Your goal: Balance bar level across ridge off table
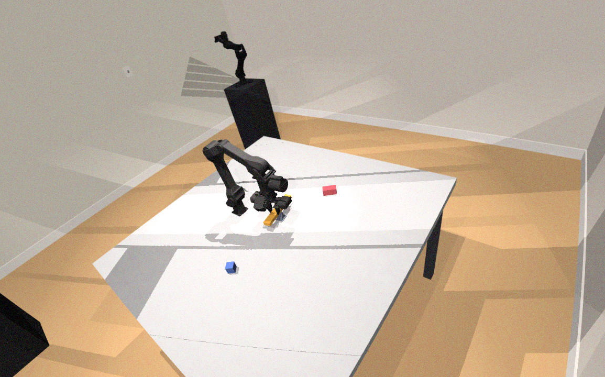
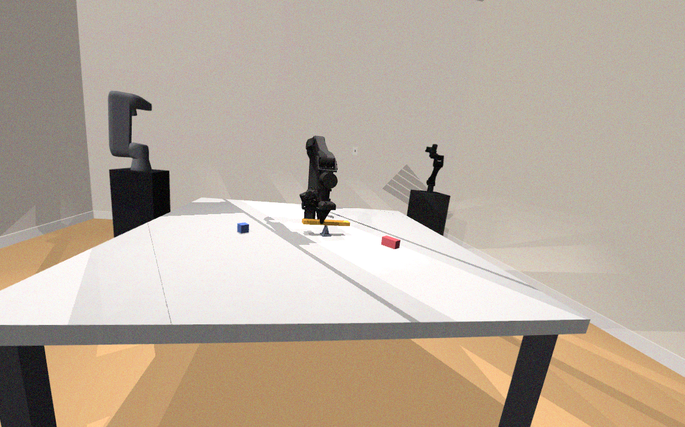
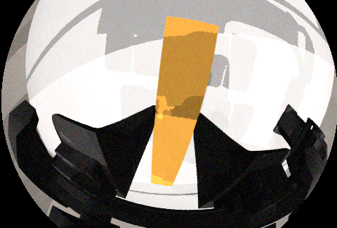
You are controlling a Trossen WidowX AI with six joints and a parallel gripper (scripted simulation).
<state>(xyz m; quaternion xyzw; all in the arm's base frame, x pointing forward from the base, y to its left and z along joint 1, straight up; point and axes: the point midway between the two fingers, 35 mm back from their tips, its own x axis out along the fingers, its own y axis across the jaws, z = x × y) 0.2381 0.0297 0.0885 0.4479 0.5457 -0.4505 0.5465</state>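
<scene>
Right now my gripper tip is 3 cm to the right of the orange bar and 1 cm past it. Also, from my gripper tip: small blue cube (30 cm to the right, 4 cm below, 1 cm ahead); then red block (28 cm to the left, 11 cm ahead, 4 cm below).
</scene>
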